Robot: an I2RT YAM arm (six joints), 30 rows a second.
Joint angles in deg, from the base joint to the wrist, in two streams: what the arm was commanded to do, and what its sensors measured. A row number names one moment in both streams.
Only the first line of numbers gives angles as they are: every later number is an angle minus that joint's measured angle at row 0.
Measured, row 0:
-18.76 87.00 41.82 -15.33 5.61 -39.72
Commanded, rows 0 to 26:
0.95 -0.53 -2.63 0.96 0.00 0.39
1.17 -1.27 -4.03 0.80 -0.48 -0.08
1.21 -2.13 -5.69 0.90 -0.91 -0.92
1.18 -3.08 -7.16 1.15 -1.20 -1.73
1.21 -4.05 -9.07 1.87 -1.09 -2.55
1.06 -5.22 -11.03 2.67 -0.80 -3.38
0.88 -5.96 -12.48 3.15 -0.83 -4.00
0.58 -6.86 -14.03 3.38 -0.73 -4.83
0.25 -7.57 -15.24 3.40 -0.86 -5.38
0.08 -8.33 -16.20 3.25 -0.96 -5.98
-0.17 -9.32 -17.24 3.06 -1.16 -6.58
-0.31 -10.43 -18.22 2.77 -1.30 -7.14
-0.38 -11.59 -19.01 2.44 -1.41 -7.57
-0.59 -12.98 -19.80 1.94 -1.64 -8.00
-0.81 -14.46 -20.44 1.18 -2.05 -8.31
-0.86 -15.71 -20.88 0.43 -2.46 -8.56
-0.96 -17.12 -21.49 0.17 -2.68 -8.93
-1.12 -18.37 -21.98 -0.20 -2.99 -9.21
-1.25 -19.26 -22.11 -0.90 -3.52 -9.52
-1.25 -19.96 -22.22 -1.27 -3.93 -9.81
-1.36 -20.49 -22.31 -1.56 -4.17 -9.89
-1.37 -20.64 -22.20 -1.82 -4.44 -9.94
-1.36 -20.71 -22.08 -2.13 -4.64 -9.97
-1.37 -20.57 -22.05 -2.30 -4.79 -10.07
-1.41 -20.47 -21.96 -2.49 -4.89 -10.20
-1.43 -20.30 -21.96 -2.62 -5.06 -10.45
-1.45 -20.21 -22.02 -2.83 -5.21 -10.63
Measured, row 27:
-1.34 -21.48 -20.06 6.53 -3.02 -9.23
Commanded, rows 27 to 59:
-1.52 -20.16 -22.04 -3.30 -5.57 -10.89
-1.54 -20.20 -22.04 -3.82 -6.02 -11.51
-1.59 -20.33 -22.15 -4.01 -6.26 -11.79
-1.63 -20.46 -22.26 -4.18 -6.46 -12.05
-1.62 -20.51 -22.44 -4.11 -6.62 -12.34
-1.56 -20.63 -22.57 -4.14 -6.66 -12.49
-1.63 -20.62 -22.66 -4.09 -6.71 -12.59
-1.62 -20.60 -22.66 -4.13 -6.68 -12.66
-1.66 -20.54 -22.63 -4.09 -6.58 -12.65
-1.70 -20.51 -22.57 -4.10 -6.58 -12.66
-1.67 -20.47 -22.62 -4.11 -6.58 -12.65
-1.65 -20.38 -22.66 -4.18 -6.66 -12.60
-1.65 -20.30 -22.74 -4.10 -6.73 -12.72
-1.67 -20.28 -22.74 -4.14 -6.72 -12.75
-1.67 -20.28 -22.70 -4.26 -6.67 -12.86
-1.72 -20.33 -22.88 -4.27 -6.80 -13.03
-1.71 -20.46 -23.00 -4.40 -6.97 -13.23
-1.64 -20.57 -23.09 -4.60 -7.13 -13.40
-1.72 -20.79 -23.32 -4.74 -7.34 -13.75
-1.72 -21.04 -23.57 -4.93 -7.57 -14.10
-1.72 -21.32 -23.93 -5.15 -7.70 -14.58
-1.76 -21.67 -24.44 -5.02 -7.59 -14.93
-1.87 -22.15 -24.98 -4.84 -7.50 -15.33
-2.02 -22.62 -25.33 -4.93 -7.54 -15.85
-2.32 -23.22 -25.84 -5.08 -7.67 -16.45
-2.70 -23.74 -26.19 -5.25 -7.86 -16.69
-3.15 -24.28 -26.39 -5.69 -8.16 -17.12
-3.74 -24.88 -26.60 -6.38 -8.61 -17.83
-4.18 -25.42 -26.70 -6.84 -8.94 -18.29
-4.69 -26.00 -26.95 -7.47 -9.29 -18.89
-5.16 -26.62 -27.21 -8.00 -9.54 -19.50
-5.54 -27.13 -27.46 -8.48 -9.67 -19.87
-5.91 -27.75 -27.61 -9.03 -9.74 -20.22
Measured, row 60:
-5.10 -28.26 -24.04 3.95 -8.35 -17.51
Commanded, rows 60 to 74:
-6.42 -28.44 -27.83 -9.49 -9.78 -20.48
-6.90 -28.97 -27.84 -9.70 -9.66 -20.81
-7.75 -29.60 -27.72 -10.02 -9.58 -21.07
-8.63 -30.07 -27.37 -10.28 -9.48 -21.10
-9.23 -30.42 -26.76 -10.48 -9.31 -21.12
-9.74 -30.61 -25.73 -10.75 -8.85 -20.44
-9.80 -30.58 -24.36 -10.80 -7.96 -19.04
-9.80 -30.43 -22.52 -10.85 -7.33 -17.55
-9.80 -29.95 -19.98 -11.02 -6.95 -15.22
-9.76 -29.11 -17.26 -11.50 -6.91 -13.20
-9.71 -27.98 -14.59 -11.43 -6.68 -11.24
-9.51 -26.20 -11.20 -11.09 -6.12 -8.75
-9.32 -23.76 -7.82 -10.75 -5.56 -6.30
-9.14 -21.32 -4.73 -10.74 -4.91 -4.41
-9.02 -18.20 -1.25 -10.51 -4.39 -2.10
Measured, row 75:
-9.40 -22.42 -8.32 -10.56 -6.47 -10.52
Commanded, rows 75 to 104:
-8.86 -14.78 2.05 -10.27 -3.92 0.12
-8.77 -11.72 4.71 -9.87 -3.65 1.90
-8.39 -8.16 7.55 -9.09 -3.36 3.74
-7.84 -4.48 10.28 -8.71 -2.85 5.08
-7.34 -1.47 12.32 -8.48 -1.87 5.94
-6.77 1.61 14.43 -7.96 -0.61 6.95
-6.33 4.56 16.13 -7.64 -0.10 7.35
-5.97 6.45 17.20 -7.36 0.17 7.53
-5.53 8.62 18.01 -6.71 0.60 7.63
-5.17 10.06 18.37 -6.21 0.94 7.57
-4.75 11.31 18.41 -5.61 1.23 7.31
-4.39 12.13 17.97 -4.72 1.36 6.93
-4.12 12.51 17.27 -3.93 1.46 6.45
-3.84 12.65 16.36 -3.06 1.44 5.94
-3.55 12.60 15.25 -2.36 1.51 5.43
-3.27 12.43 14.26 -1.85 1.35 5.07
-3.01 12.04 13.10 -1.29 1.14 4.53
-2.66 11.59 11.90 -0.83 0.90 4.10
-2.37 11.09 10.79 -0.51 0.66 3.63
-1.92 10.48 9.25 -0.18 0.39 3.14
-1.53 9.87 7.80 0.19 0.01 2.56
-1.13 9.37 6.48 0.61 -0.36 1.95
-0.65 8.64 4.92 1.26 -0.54 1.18
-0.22 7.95 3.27 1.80 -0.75 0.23
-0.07 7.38 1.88 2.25 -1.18 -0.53
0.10 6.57 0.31 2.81 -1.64 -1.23
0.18 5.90 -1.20 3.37 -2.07 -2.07
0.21 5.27 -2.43 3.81 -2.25 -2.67
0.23 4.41 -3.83 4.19 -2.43 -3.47
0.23 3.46 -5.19 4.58 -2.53 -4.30
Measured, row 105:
-0.33 3.17 -0.30 8.98 -0.20 -0.68
